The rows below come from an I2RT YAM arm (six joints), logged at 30 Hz.
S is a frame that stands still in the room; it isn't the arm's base.
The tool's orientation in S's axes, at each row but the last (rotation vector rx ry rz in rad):
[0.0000, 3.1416, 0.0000]
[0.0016, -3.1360, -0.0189]
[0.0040, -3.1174, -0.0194]
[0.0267, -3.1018, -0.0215]
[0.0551, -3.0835, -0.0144]
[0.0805, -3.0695, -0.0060]
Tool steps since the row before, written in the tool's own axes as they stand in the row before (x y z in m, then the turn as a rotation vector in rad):
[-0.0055, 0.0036, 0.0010, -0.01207, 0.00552, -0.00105]
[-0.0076, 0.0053, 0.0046, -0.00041, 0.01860, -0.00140]
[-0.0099, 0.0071, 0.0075, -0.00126, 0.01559, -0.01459]
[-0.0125, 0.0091, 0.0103, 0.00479, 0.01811, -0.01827]
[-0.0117, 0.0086, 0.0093, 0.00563, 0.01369, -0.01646]
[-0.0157, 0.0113, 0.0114, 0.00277, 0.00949, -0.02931]
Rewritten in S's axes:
[0.0055, 0.0036, -0.0010, 0.01207, 0.00552, 0.00105]
[0.0076, 0.0054, -0.0046, 0.00040, 0.01858, 0.00162]
[0.0097, 0.0072, -0.0076, 0.00157, 0.01541, 0.01475]
[0.0119, 0.0095, -0.0107, -0.00437, 0.01777, 0.01870]
[0.0108, 0.0091, -0.0099, -0.00515, 0.01334, 0.01690]
[0.0142, 0.0121, -0.0124, -0.00117, 0.00927, 0.02949]

